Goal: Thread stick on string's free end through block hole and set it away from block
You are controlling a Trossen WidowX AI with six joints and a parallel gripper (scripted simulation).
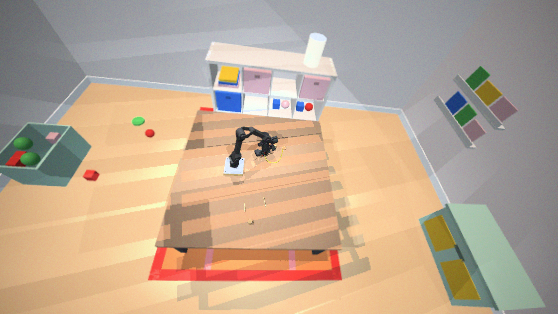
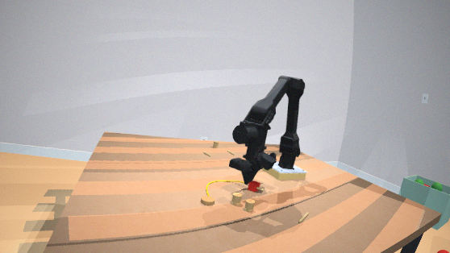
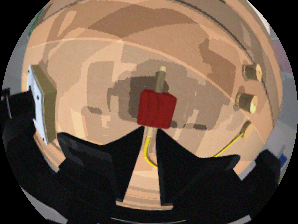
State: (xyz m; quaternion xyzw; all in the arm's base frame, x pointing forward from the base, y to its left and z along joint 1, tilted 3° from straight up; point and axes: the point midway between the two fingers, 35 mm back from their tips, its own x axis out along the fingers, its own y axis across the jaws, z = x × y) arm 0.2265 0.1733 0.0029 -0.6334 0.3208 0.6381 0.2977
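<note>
My gripper tip is 20 mm to the right of the block and 20 mm past it. Round my gripper tip: round wooden button (160 mm ahead, 140 mm to the left, 10 mm below).
</note>
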